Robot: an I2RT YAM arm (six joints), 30 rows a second.
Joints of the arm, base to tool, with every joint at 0 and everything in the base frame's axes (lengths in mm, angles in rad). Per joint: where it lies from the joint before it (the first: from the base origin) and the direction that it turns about. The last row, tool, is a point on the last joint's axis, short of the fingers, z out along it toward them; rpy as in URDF.
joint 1: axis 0 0 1 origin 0 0 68
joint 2: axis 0 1 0 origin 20 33.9 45.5
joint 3: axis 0 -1 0 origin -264 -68.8 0
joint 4: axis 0 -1 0 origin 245 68.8 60
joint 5: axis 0 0 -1 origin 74 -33.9 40.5
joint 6: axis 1 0 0 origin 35.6 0 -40.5
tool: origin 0 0 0 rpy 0 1.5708 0
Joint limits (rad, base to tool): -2.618..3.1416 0..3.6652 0..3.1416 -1.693..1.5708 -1.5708..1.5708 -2.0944..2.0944
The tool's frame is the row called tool.
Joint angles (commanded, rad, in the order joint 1, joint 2, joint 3, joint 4, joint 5, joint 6), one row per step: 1.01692 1.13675 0.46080 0.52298 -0.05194 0.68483; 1.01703 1.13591 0.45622 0.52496 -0.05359 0.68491; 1.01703 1.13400 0.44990 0.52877 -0.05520 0.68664; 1.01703 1.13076 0.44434 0.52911 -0.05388 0.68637; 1.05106 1.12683 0.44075 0.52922 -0.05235 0.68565; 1.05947 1.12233 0.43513 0.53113 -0.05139 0.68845; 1.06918 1.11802 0.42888 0.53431 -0.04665 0.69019; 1.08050 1.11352 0.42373 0.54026 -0.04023 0.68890; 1.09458 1.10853 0.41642 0.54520 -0.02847 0.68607; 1.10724 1.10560 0.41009 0.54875 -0.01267 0.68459; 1.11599 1.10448 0.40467 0.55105 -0.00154 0.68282; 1.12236 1.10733 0.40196 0.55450 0.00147 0.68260
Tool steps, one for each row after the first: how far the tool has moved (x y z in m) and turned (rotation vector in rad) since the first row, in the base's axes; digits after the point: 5 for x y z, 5 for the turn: -0.00041 -0.00049 -0.00114 -0.00133 0.00121 0.00173; -0.00095 -0.00127 -0.00242 -0.00089 0.00324 0.00305; -0.00147 -0.00219 -0.00353 -0.00280 0.00387 0.00179; -0.00901 0.00118 -0.00384 -0.00293 0.00276 0.03442; -0.01134 0.00113 -0.00453 -0.00106 0.00467 0.04145; -0.01383 0.00111 -0.00533 0.00042 0.00494 0.04621; -0.01652 0.00136 -0.00543 0.00394 0.00033 0.05139; -0.01976 0.00149 -0.00626 0.00411 -0.00495 0.05427; -0.02242 0.00165 -0.00736 0.00246 -0.00836 0.05153; -0.02426 0.00169 -0.00868 -0.00089 -0.01043 0.04954; -0.02551 0.00231 -0.00983 -0.00305 -0.01006 0.05298
